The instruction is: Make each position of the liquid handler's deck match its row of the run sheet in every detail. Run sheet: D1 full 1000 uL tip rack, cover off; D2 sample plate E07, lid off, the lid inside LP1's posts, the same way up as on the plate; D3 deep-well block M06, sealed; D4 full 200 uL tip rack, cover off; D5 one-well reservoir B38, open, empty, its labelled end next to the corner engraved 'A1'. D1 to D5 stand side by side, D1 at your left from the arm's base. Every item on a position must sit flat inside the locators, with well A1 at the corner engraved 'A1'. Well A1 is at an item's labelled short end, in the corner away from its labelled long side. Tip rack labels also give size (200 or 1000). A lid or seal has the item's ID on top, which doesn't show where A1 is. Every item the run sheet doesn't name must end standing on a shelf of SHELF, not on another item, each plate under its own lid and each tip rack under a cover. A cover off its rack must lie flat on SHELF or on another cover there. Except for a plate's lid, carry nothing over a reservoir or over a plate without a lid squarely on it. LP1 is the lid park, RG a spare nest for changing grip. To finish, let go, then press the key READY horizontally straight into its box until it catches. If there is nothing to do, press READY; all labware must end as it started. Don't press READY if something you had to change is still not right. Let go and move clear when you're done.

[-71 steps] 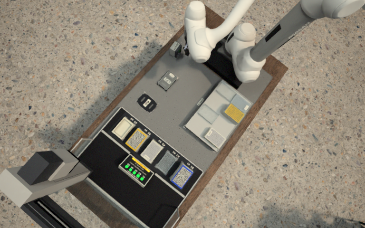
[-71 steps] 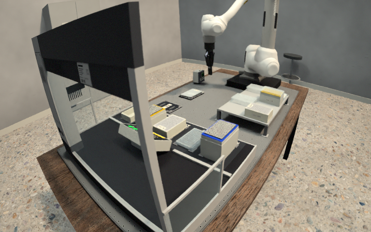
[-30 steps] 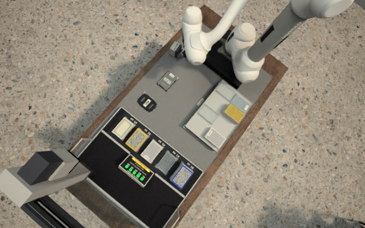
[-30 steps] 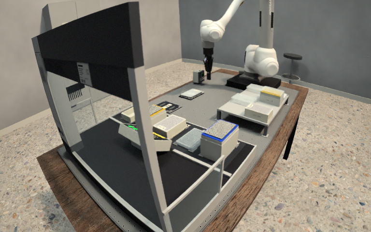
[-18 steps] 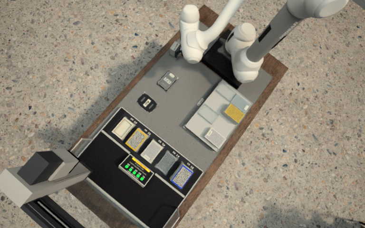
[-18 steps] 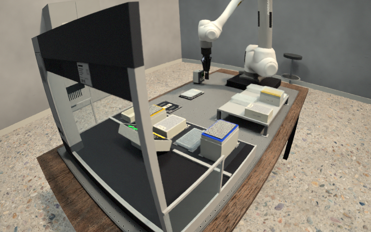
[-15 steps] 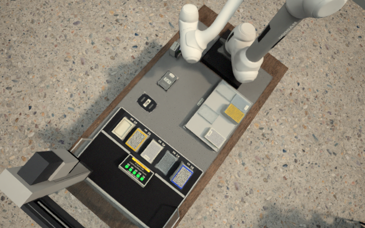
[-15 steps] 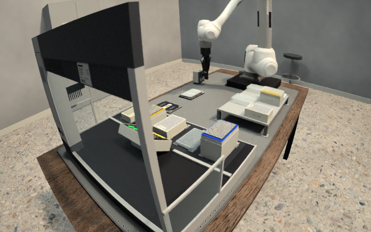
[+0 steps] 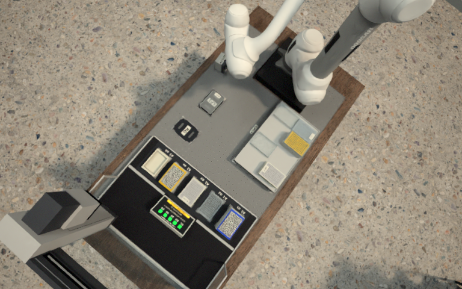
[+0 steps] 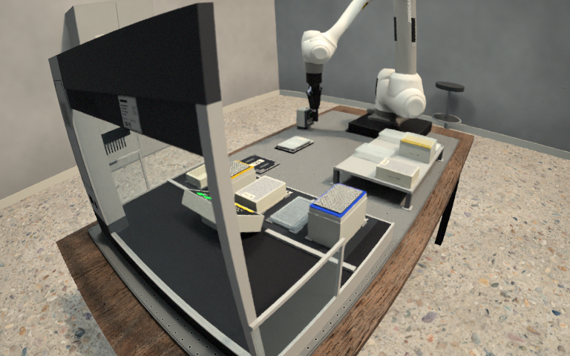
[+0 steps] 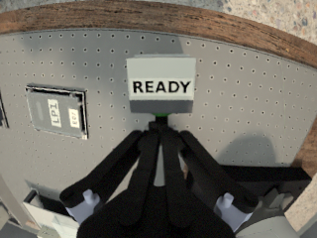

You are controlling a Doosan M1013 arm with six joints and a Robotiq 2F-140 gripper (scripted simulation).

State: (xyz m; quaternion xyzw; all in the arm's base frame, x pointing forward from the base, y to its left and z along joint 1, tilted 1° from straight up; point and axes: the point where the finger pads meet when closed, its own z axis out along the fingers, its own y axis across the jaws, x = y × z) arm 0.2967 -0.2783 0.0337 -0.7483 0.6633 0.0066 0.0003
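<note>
Right now the ready key box is 40 mm to the right of my hand and 10 mm below it. Also, from my hand: shelf (500 mm to the left, 190 mm ahead, 20 mm below); then spare nest RG (450 mm ahead, 80 mm below, 40 mm to the left); then clear lid (220 mm ahead, 60 mm below, 40 mm to the left).
</note>
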